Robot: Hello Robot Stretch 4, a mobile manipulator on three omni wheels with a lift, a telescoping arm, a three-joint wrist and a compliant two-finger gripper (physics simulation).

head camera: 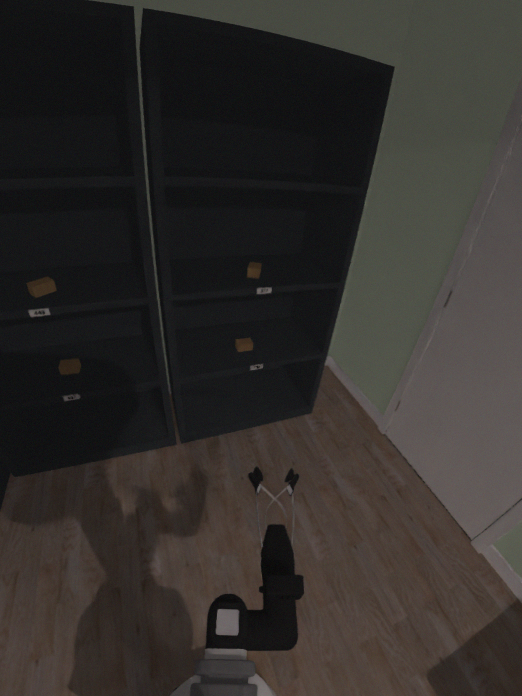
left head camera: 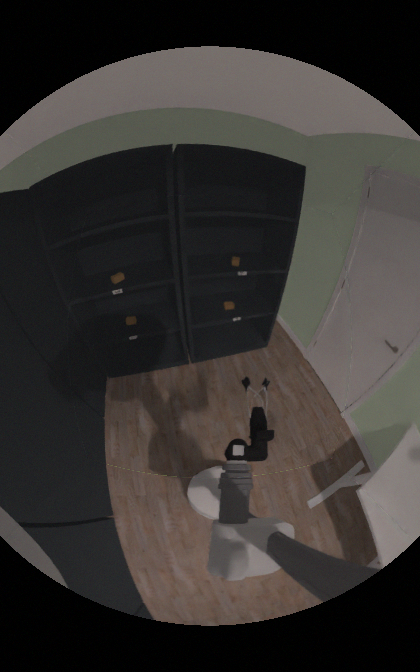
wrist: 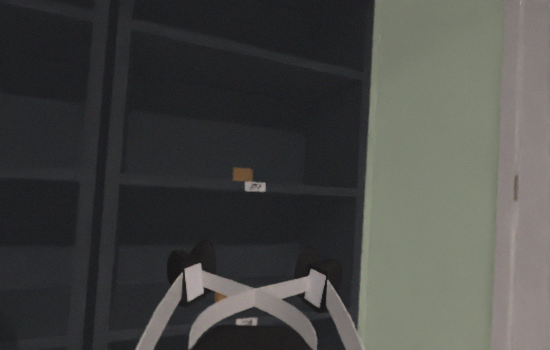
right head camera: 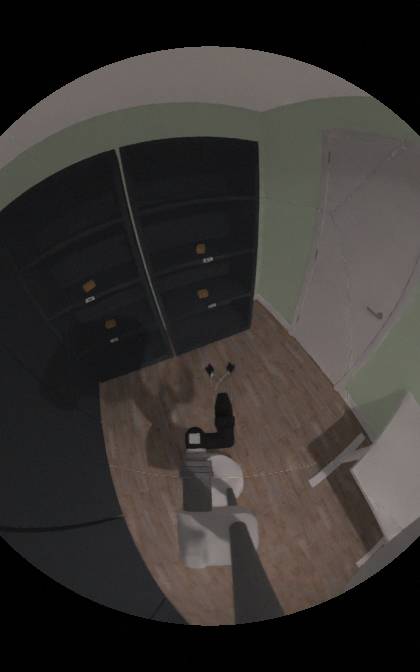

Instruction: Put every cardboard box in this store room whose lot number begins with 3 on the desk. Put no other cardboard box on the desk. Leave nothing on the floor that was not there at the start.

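Frame: origin at the robot's base, x ahead, y left, z up, level; centimetres.
Seen in the pictures: gripper, fingertip midpoint: (head camera: 273,468) (wrist: 255,263).
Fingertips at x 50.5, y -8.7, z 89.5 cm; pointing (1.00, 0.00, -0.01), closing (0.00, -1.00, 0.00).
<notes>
A point is followed by its place in that frame.
On the right shelf unit, one small cardboard box (head camera: 253,270) @[x 149.9, y -1.8, z 100.2 cm] (left head camera: 235,261) (right head camera: 201,248) (wrist: 242,174) @[x 149.8, y -2.2, z 98.8 cm] stands above a blurred tag that looks like 377. A lower box (head camera: 243,344) @[x 151.2, y 0.8, z 55.3 cm] (left head camera: 229,305) (right head camera: 202,293) (wrist: 220,297) @[x 150.1, y 2.9, z 53.3 cm] has a tag too blurred to read; my gripper partly hides this box in the wrist view. On the left unit are an upper box (head camera: 41,287) @[x 118.5, y 85.4, z 99.8 cm] (left head camera: 118,278) (right head camera: 89,286), tag apparently 443, and a lower box (head camera: 70,366) @[x 122.0, y 87.1, z 55.2 cm] (left head camera: 131,320) (right head camera: 110,324), tag unreadable. My gripper (head camera: 273,478) @[x 50.5, y -8.7, z 89.5 cm] (left head camera: 256,383) (right head camera: 220,369) (wrist: 255,263) @[x 50.5, y -8.7, z 89.5 cm] is open and empty, in front of the right unit. The white desk (left head camera: 400,492) (right head camera: 395,465) is partly visible at right.
A closed door (head camera: 477,393) @[x 105.1, y -110.9, z 67.8 cm] (left head camera: 385,280) (right head camera: 365,250) is in the right wall. The desk's leg (left head camera: 335,486) (right head camera: 337,461) reaches out over the floor. Another dark unit (left head camera: 50,450) (right head camera: 50,450) stands close on the left.
</notes>
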